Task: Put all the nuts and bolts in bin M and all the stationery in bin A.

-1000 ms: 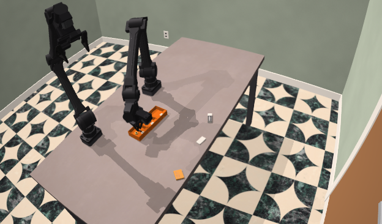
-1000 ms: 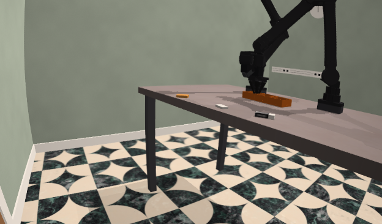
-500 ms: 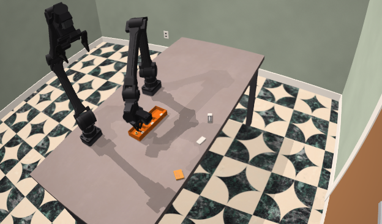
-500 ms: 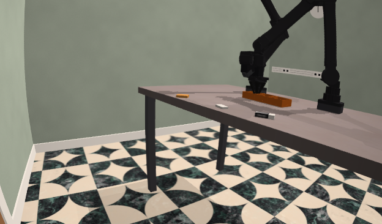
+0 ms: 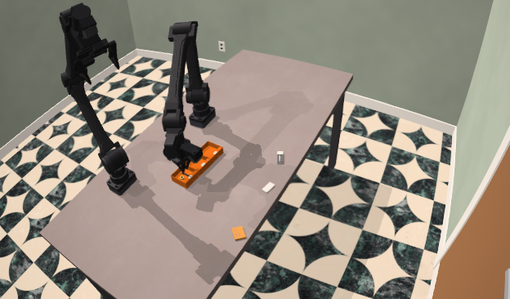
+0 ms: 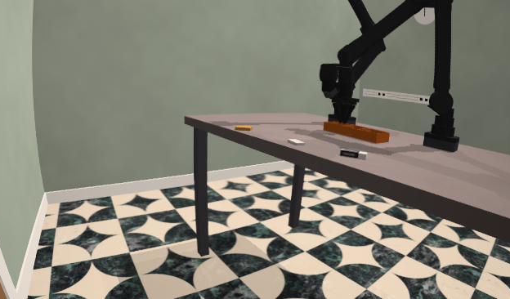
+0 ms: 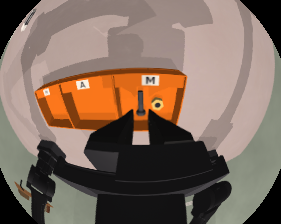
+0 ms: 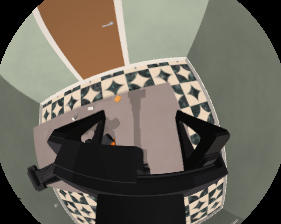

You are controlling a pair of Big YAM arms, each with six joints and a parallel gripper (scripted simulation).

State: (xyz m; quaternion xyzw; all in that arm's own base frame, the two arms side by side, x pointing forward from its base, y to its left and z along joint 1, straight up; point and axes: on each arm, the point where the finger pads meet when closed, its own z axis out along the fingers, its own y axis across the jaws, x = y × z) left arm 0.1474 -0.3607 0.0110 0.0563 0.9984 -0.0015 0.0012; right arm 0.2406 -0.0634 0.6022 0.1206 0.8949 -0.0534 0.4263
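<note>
Now: left hand 30 mm above the black bolt. Round my left hand: orange double bin 70 mm to the left, 30 mm below; brass nut 20 mm to the right, 30 mm below; white eraser 320 mm ahead, 140 mm to the left, 40 mm below.
</note>
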